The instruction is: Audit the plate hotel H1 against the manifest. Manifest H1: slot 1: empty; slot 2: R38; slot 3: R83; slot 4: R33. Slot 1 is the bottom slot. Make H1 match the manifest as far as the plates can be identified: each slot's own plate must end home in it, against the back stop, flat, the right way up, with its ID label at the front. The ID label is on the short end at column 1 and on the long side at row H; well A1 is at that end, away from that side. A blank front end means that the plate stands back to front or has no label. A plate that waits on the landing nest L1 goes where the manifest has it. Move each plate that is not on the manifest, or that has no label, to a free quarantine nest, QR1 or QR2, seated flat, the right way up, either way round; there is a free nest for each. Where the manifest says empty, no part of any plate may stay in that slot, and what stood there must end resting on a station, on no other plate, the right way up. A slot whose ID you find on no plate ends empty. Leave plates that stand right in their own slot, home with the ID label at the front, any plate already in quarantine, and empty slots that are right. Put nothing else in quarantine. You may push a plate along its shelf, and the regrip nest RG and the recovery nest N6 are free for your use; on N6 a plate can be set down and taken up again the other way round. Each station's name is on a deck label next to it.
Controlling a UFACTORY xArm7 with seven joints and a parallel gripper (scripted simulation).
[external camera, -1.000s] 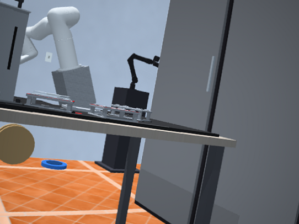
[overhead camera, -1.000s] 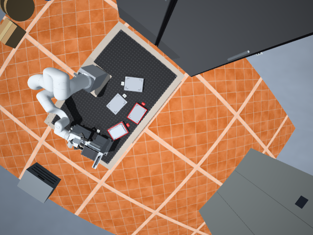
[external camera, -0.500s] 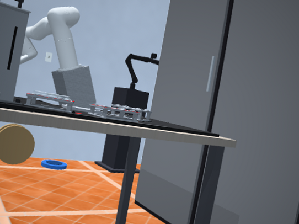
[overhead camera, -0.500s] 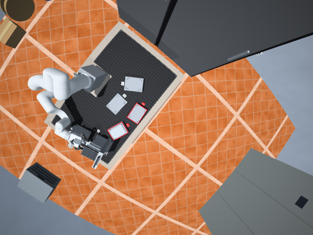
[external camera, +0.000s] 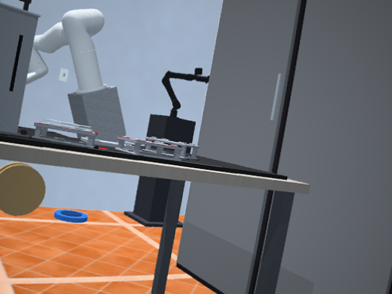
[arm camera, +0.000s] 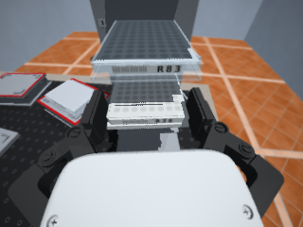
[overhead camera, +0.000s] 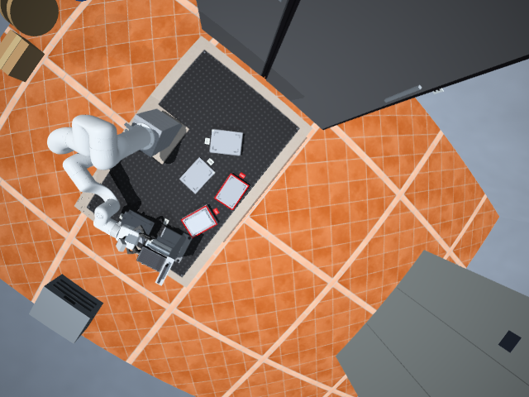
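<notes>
My hand is 50 mm short of the white well plate, 20 mm above it and 10 mm to the right of it. Round my hand: RG label (230 mm behind, 180 mm below, 30 mm to the right); plate labelled R83 (60 mm ahead, 40 mm above, 10 mm to the left); black well plate (90 mm above, 60 mm ahead, 10 mm to the left).
</notes>
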